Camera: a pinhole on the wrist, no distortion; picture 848 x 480 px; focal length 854.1 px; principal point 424.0 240.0 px. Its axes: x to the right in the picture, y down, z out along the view. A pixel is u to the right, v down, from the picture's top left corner.
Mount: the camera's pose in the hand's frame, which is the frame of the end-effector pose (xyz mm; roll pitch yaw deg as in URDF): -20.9 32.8 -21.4 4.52 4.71 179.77
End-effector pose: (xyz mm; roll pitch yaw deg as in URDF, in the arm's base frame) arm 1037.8 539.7 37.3 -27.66 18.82 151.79
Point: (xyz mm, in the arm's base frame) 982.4 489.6 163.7
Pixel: 331 464
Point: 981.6 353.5 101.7
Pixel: outside the picture
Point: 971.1 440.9 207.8
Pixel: 440 325
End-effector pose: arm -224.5 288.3 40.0 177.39 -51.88 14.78
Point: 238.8 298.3 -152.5
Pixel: 95 212
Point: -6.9 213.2 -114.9
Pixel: 303 47
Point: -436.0 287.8 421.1
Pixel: behind the camera
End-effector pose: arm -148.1 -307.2 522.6 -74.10 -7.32 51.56
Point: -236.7 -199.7 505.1
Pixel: 72 159
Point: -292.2 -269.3 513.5
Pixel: 573 276
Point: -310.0 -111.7 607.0
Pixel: 86 430
